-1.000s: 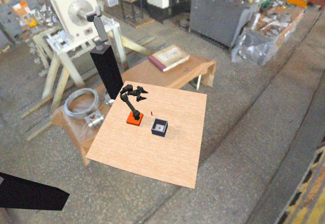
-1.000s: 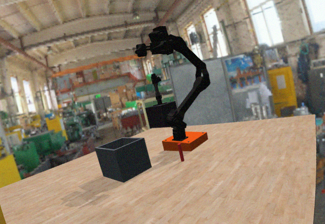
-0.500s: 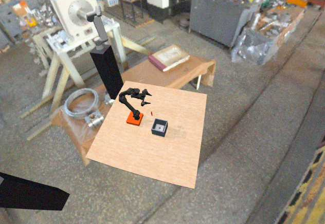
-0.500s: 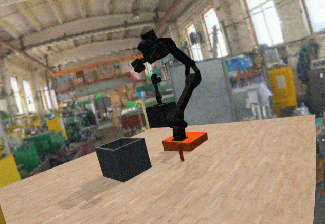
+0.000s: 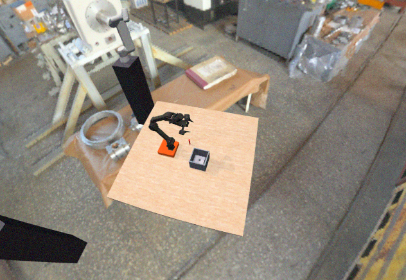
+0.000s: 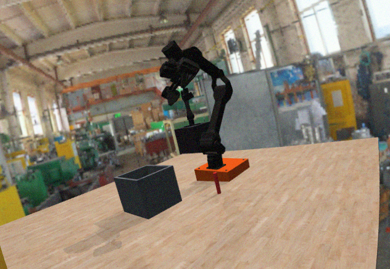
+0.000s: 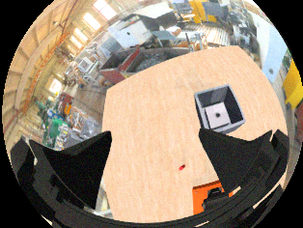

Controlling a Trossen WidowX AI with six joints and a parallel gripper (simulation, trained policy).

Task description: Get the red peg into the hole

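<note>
My gripper tip is 330 mm above the red peg, 70 mm past it and 30 mm to the right of it. The rest, counted from my gripper tip: grey plate 320 mm below, 150 mm to the right, 100 mm ahead.
</note>
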